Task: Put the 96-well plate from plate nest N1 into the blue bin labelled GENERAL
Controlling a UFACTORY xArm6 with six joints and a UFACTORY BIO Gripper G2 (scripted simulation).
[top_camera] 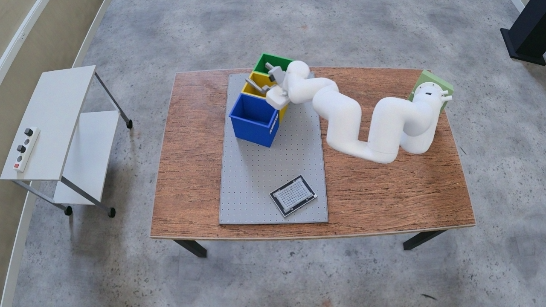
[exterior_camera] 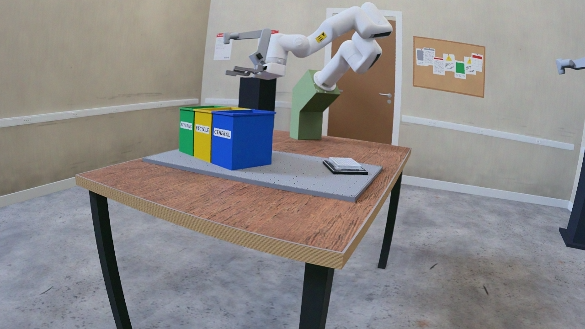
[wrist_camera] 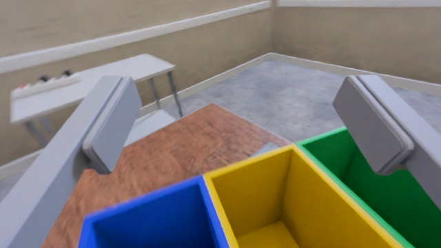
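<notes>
Right now the clear 96-well plate is 19 cm behind my hand, 36 cm to the left of it and 30 cm below it. The rest, counted from my hand: green returns bin 2 cm behind, 18 cm to the right, 23 cm below; yellow recycle bin 6 cm to the right, 23 cm below; blue general bin 2 cm ahead, 7 cm to the left, 23 cm below.
</notes>
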